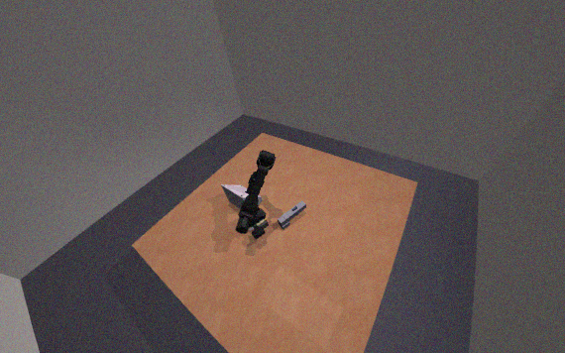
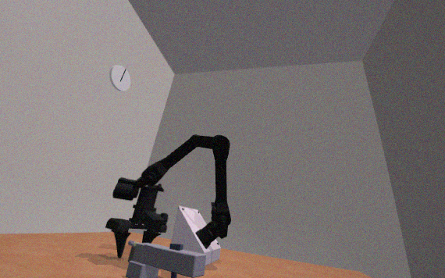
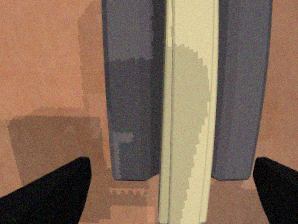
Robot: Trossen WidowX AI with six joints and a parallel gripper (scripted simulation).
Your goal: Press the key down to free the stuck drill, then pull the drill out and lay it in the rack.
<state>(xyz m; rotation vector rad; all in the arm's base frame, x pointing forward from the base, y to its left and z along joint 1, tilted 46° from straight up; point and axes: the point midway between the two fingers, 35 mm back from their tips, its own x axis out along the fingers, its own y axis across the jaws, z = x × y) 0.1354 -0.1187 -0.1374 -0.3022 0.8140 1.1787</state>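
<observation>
Now: the drill 4 cm to the left of my gripper tip, 3 cm above it and 2 cm ahead of it. From my gripper tip the other things lie so: grey holder block (17 cm to the left, 16 cm ahead, 4 cm above); then dark rack (5 cm to the left, 2 cm ahead, 1 cm above); then dark key (19 cm to the left, 17 cm ahead, 4 cm above).
</observation>
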